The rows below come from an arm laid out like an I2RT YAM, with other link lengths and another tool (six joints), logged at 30 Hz.
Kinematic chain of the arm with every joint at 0, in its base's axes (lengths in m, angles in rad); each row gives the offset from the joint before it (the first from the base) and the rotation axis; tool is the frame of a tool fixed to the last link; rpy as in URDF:
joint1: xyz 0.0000 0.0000 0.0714 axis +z
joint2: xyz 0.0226 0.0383 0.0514 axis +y
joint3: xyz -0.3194 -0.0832 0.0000 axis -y
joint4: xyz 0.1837 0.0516 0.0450 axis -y
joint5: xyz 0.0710 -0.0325 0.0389 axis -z
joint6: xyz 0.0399 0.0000 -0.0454 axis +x
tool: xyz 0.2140 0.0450 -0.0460 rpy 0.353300 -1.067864 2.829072
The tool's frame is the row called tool.
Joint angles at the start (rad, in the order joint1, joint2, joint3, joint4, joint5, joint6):
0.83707 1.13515 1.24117 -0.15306 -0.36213 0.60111
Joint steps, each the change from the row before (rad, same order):
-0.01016 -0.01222 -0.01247 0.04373 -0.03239 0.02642
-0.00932 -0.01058 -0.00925 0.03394 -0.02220 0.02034
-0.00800 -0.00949 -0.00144 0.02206 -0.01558 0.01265
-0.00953 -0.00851 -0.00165 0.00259 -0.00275 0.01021
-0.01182 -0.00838 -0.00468 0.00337 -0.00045 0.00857
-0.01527 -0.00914 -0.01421 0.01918 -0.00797 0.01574
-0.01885 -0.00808 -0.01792 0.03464 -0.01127 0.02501
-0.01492 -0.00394 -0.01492 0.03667 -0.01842 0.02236
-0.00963 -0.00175 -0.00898 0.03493 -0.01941 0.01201
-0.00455 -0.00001 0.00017 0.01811 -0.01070 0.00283
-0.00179 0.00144 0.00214 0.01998 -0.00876 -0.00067
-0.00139 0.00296 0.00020 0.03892 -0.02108 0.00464
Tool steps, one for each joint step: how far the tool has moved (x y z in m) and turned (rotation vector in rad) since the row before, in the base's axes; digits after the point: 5 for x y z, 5 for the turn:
-0.00683 -0.00208 0.01239 0.04200 -0.00395 0.02160
-0.00465 -0.00259 0.00985 0.03247 -0.00508 0.01314
-0.00367 -0.00297 0.00909 0.02550 -0.00926 0.00810
0.00034 -0.00326 0.00319 0.01000 0.00295 -0.00617
0.00183 -0.00343 0.00190 0.00787 0.00308 -0.01079
0.00107 -0.00347 0.00248 0.01482 0.00424 -0.00611
0.00145 -0.00362 0.00515 0.02497 0.00461 -0.00528
-0.00097 -0.00220 0.00534 0.02345 0.00033 0.00594
-0.00277 -0.00138 0.00599 0.02037 -0.01141 0.01120
-0.00188 -0.00078 0.00464 0.01166 -0.01230 0.00642
-0.00208 -0.00034 0.00534 0.01219 -0.01726 0.00668
-0.00565 -0.00025 0.00858 0.02175 -0.02594 0.02005

